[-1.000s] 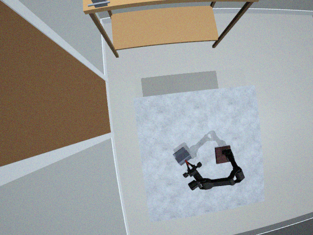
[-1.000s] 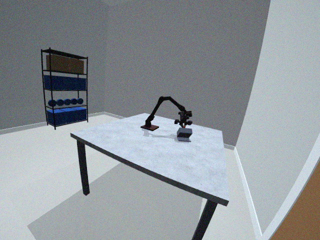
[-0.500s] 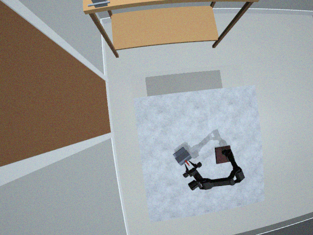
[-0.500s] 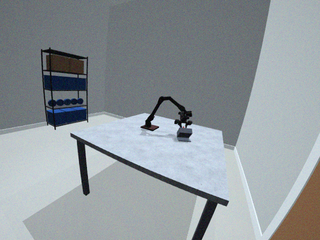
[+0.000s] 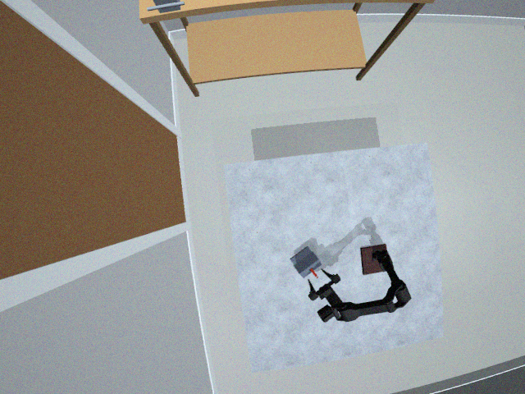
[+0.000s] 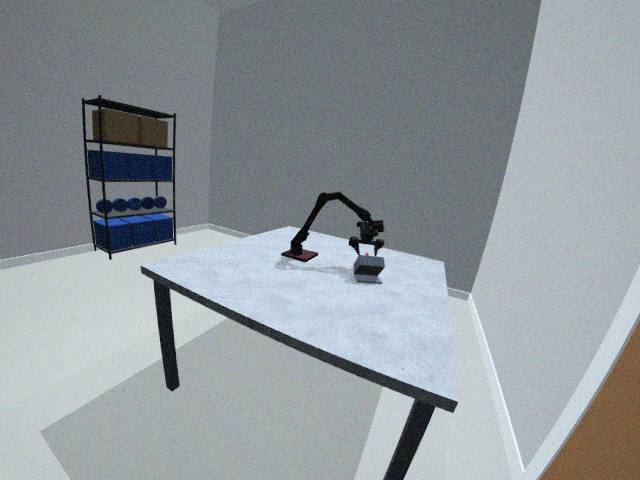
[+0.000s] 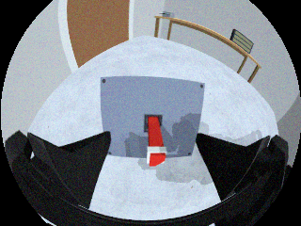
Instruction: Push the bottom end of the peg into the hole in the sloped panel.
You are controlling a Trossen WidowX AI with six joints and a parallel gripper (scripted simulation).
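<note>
My gripper tip is now right at the red peg. Round my gripper tip: grey sloped panel (40 mm to the right, 40 mm below, 30 mm ahead).
</note>
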